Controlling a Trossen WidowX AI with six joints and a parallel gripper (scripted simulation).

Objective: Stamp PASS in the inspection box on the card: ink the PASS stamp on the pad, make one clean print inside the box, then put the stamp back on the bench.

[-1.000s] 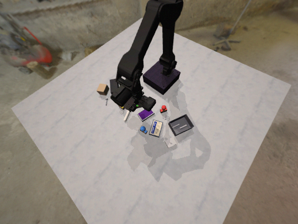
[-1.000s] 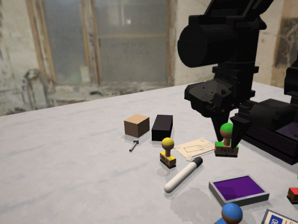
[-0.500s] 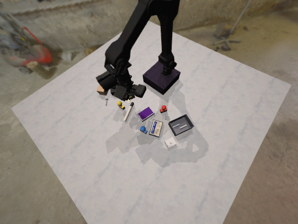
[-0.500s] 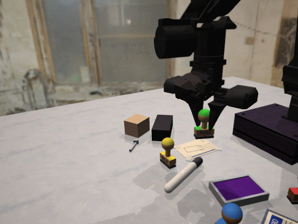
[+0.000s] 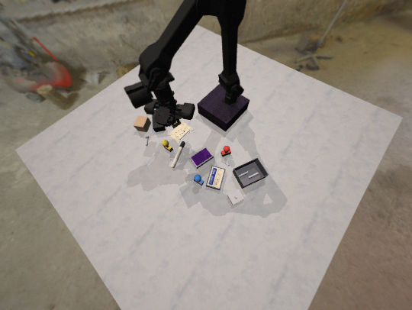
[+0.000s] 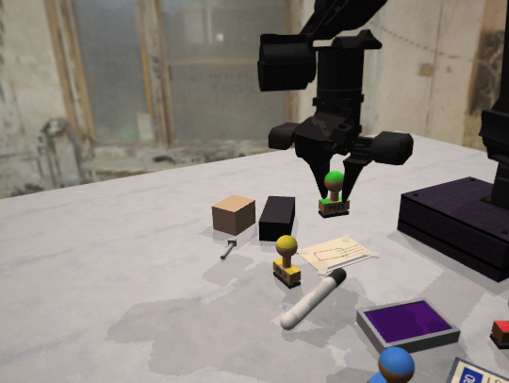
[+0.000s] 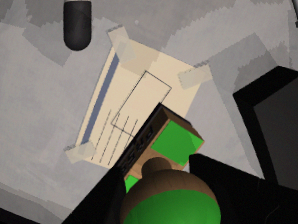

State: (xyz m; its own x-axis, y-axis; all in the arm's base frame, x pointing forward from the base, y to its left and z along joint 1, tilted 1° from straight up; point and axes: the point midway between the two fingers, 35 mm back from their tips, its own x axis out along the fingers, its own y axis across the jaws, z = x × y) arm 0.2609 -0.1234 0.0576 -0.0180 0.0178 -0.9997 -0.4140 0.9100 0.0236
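The cream card lies 1 cm behind my gripper tip and 9 cm below it. The rest, counted from my gripper tip: PASS stamp right at my gripper tip; then white marker 8 cm ahead, 7 cm to the left, 8 cm below; then yellow stamp 9 cm ahead, 1 cm to the left, 7 cm below.
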